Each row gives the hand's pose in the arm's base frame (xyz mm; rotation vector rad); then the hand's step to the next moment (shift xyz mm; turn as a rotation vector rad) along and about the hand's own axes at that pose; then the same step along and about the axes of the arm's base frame.
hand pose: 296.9 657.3 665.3 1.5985 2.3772 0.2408
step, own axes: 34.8 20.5 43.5 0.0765 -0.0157 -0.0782
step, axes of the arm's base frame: 19.1 39.5 -40.0 -0.0654 0.0657 0.0602
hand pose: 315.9 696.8 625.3 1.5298 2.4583 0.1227
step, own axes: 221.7 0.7 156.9 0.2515 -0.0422 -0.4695
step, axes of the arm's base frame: -53.8 189.3 -187.2 -0.2595 0.2321 0.4053
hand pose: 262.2 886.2 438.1 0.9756 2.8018 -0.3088
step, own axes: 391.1 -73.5 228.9 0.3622 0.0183 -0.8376
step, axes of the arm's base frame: -330.5 120.0 -295.1 -0.3372 0.4344 0.7285
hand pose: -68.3 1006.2 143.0 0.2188 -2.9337 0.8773
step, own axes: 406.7 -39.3 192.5 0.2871 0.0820 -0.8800
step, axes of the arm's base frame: -400.7 -185.5 -95.0 -0.2718 0.5191 0.7212
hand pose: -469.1 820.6 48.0 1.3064 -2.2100 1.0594
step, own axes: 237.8 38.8 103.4 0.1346 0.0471 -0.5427
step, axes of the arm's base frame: -147.2 -206.6 66.2 -0.1431 0.3441 0.4194
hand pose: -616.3 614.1 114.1 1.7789 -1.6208 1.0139
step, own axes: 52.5 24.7 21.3 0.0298 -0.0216 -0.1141
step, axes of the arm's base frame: -20.4 -51.5 27.4 0.0009 0.0760 0.0927
